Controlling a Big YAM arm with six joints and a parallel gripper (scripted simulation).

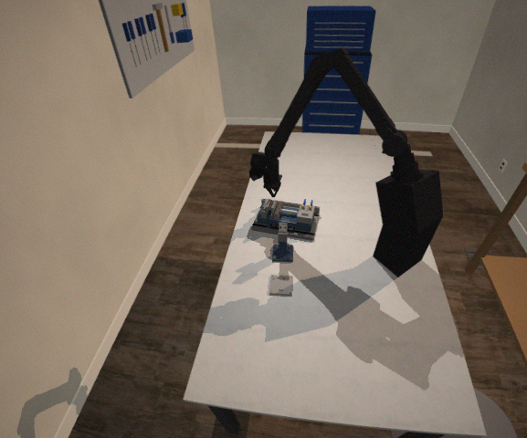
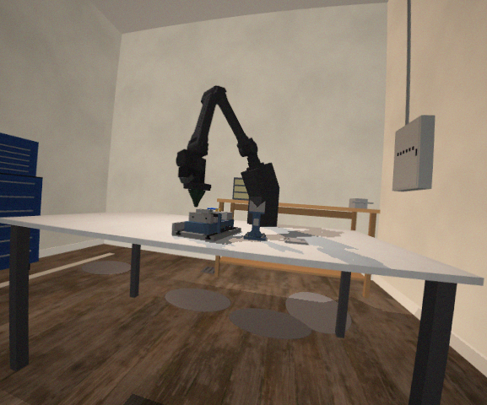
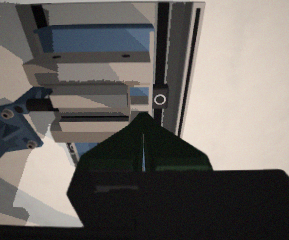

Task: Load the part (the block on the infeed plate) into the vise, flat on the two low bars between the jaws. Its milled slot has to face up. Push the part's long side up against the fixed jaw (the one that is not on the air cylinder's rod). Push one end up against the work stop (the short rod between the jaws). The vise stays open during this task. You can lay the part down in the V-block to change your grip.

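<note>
Right now the part is 1 cm ahead of my hand, 4 cm to the left of it and 2 cm below it. From my hand the other things lie so: moving jaw: 2 cm behind, 5 cm to the left, 5 cm below; then fixed jaw: 4 cm ahead, 4 cm to the left, 5 cm below; then work stop rod: 2 cm ahead, 9 cm to the left, 4 cm below.
</note>
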